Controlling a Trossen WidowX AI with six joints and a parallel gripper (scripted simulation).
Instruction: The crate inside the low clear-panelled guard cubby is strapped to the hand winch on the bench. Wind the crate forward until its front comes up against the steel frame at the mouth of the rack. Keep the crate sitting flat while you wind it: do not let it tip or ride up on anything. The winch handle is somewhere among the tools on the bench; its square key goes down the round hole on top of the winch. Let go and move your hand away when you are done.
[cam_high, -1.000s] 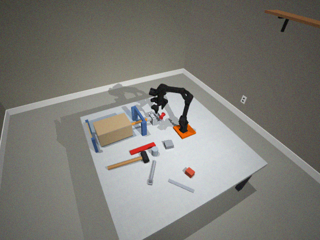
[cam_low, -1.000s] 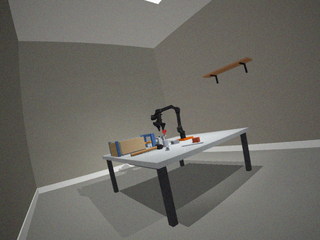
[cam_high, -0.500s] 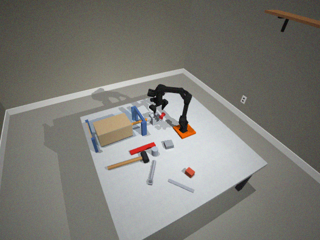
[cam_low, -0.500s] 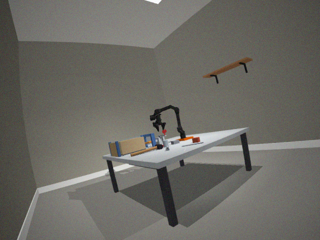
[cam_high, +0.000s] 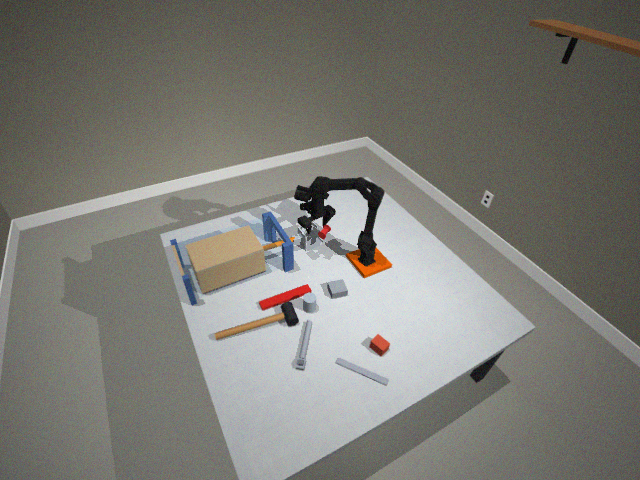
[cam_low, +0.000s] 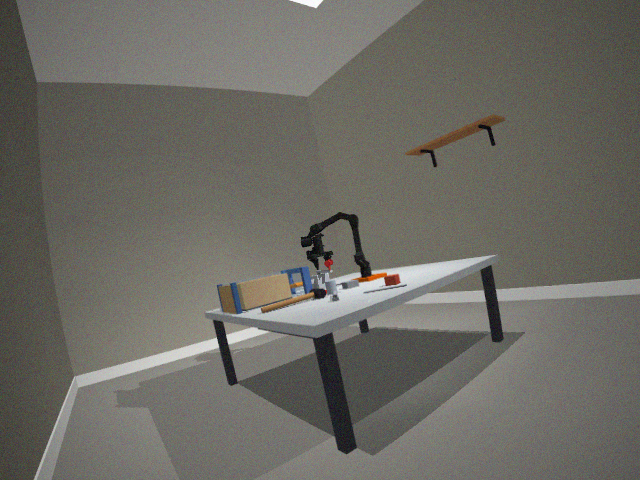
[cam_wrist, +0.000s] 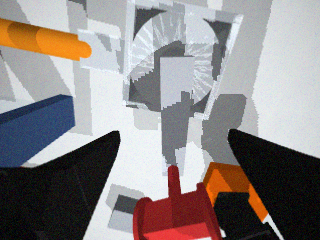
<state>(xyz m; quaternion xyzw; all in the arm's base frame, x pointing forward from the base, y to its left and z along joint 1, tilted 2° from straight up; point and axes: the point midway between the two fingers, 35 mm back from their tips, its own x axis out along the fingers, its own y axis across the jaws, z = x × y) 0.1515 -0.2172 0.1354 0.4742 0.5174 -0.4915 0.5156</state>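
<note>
My gripper tip is 2 cm to the right of the grey crank arm and 1 cm above it. Round my gripper tip: red knob 1 cm behind, 6 cm to the left, 2 cm above; grey winch 1 cm behind, 6 cm to the right, 9 cm below; grey block 8 cm ahead, 28 cm to the left, 11 cm below.
</note>
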